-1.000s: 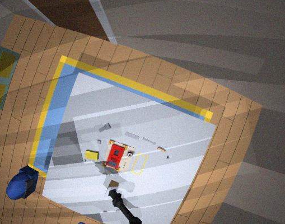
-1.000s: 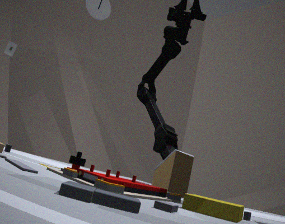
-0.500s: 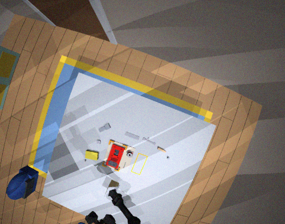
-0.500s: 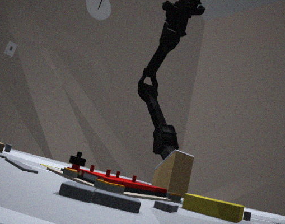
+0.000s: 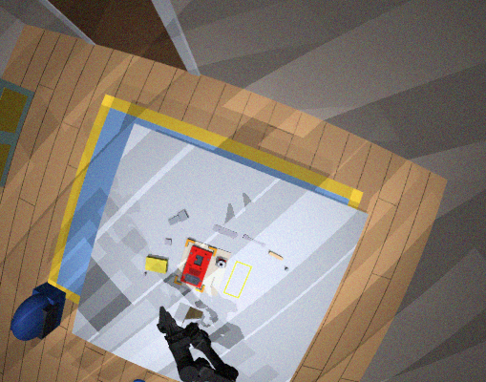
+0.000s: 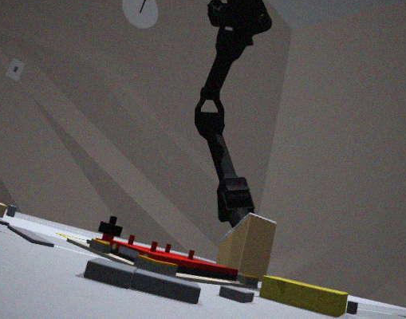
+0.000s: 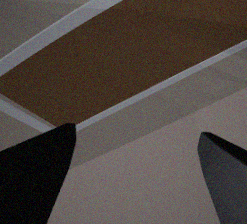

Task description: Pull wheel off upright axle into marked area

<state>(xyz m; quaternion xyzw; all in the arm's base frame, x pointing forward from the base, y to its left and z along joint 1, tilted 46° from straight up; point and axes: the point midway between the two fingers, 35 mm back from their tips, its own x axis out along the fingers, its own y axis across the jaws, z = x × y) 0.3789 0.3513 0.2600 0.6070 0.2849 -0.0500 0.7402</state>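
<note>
Right now my gripper tip is 55 cm above the wheel, 14 cm to the left of it and 2 cm short of it. From my gripper tip the other things lie so: yellow block: 58 cm below, 18 cm to the left, 10 cm behind.
</note>
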